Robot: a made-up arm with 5 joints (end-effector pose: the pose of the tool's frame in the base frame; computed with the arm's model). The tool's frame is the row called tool.
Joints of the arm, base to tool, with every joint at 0 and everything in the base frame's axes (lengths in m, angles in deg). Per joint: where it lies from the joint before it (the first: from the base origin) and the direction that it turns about. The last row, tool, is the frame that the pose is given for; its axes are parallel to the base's.
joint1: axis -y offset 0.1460 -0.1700 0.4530
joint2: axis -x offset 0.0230 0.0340 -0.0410
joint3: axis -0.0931 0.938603 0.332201 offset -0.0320 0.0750 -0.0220
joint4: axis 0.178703 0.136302 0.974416 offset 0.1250 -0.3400 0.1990
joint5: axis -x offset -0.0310 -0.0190 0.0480
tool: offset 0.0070 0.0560 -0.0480
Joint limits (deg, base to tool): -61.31..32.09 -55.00..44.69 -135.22..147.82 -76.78..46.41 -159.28..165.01
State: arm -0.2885 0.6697 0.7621 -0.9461 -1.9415
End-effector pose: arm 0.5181 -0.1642 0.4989 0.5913 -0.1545 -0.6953
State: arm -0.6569 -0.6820 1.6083 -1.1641 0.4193
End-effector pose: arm 0.2066 -0.0850 0.0733 -0.6832 1.5520 0.6011
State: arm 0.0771 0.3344 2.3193 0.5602 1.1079
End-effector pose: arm 0.3418 -0.3682 0.1138 -0.2283 1.7440 1.7144
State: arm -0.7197 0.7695 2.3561 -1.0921 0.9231
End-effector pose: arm 0.1188 -0.4284 0.1793 1.7087 -1.5574 -1.2339
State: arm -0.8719 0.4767 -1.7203 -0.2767 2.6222
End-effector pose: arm -0.1368 -0.4249 0.6974 -2.5063 0.1328 -1.3207
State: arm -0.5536 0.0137 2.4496 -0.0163 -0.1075
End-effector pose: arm 0.0540 -0.1697 0.0472 -0.0157 2.8557 0.8007
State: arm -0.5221 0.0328 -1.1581 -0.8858 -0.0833
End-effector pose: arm 0.0109 -0.3616 0.6161 0.1291 -0.7066 -1.2236
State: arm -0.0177 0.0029 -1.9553 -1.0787 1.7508
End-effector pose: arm -0.1357 -0.3103 0.2056 0.0299 0.1127 -2.1281
